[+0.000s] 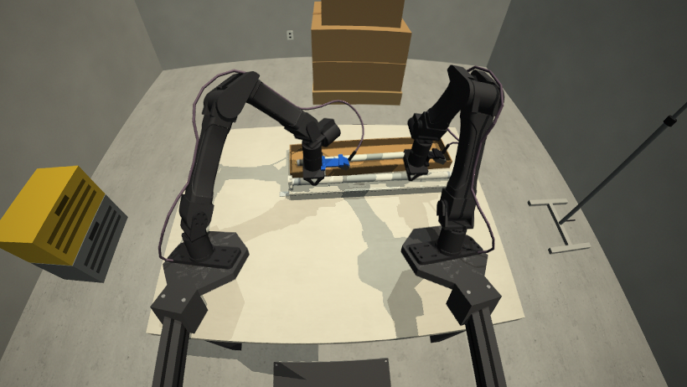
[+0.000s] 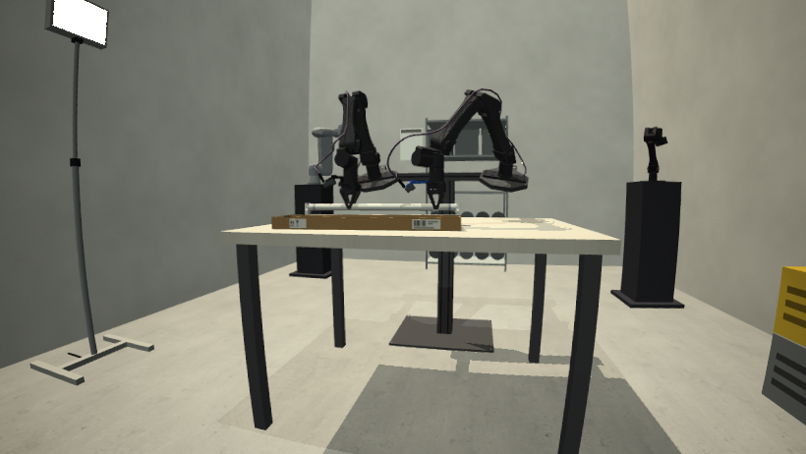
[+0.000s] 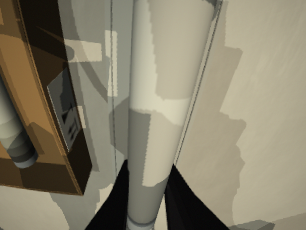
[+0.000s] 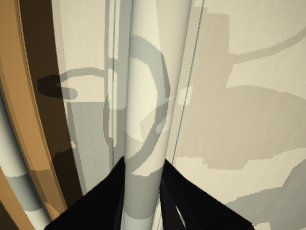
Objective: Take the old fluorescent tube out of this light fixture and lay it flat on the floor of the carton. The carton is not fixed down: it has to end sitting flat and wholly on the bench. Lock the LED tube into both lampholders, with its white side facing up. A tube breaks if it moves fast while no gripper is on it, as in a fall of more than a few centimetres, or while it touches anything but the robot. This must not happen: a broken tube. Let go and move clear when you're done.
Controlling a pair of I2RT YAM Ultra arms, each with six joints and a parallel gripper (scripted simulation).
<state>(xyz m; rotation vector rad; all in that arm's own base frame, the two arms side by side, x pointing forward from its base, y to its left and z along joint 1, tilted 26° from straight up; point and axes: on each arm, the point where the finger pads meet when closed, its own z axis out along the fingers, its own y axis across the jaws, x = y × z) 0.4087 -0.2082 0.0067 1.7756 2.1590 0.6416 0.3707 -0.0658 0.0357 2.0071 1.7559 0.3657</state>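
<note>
The white light fixture is 12 cm to the left of my right hand and 1 cm below it. From my right hand the other things lie so: old fluorescent tube 14 cm ahead, 12 cm to the left, 5 cm below; then LED tube 12 cm to the left; then brown carton 15 cm ahead, 12 cm to the left, 5 cm below.
</note>
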